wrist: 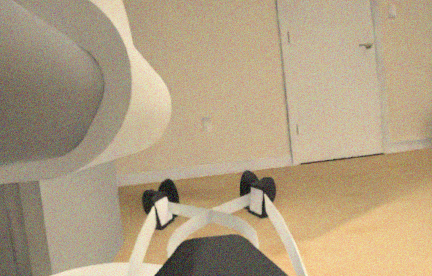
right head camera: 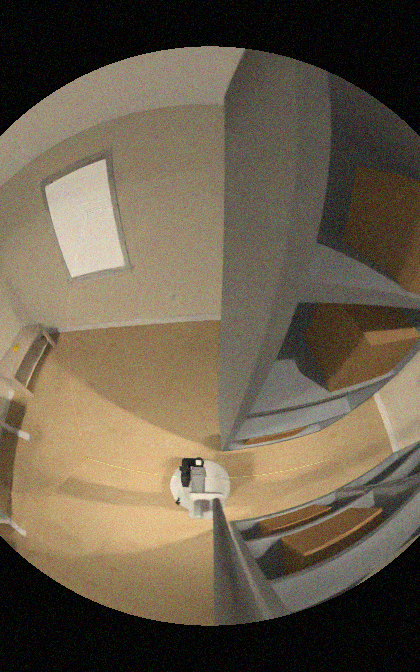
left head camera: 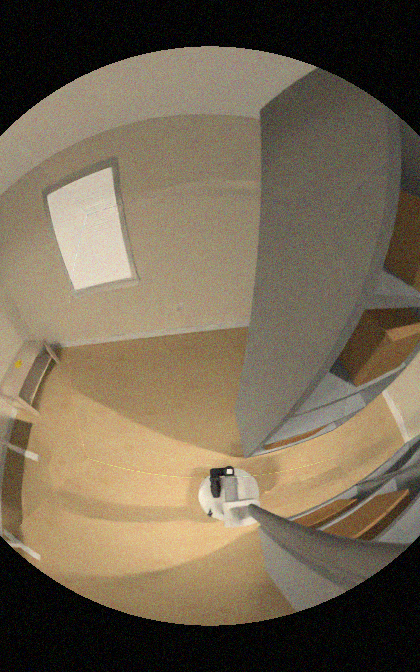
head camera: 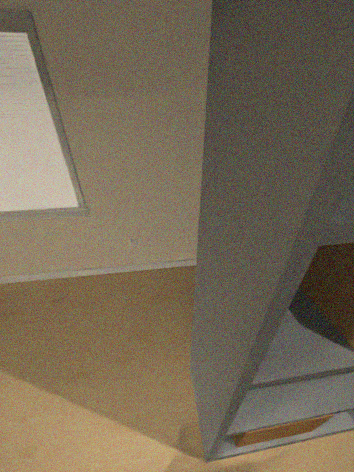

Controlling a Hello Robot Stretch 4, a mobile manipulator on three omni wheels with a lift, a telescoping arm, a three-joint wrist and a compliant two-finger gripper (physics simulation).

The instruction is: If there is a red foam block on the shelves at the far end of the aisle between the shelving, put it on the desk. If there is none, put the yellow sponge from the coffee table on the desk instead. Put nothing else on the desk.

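Frame: origin at the robot's base, x right, y ahead, z up, level; centimetres.
Seen in the pictures: gripper, fingertip midpoint: [wrist: 209, 190].
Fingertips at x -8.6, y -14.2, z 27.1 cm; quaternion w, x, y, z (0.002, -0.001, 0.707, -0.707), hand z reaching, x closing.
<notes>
A point is followed by its place in that frame.
My gripper [wrist: 209, 190] @(x -8.6, y -14.2, z 27.1 cm) is open in the wrist view, with nothing between its fingertips. A small yellow sponge [left head camera: 18, 363] [right head camera: 16, 348] lies on the coffee table [left head camera: 17, 382] [right head camera: 25, 337] at the far left. White desk feet [left head camera: 22, 451] [right head camera: 15, 431] show at the left edge; the desk top is not clearly visible. A tall grey shelf unit [head camera: 250, 200] @(x 14.7, y 39.9, z 140.5 cm) [left head camera: 310, 225] [right head camera: 260, 200] stands close ahead on the right, with brown boxes [head camera: 285, 429] @(x 53.8, y 32.7, z 24.0 cm) [left head camera: 385, 360] [right head camera: 365, 365] on its shelves. No red foam block shows; parts of the shelves are cut off or hidden.
More low shelving with brown boxes [left head camera: 380, 512] [right head camera: 332, 532] stands at the lower right, across a strip of floor from the tall unit. A window [head camera: 35, 125] @(x -95.5, y 177.7, z 149.2 cm) [left head camera: 92, 230] [right head camera: 85, 220] is in the wall ahead. A closed door [wrist: 330, 85] @(x -114.5, y -199.2, z 59.2 cm) shows in the wrist view.
</notes>
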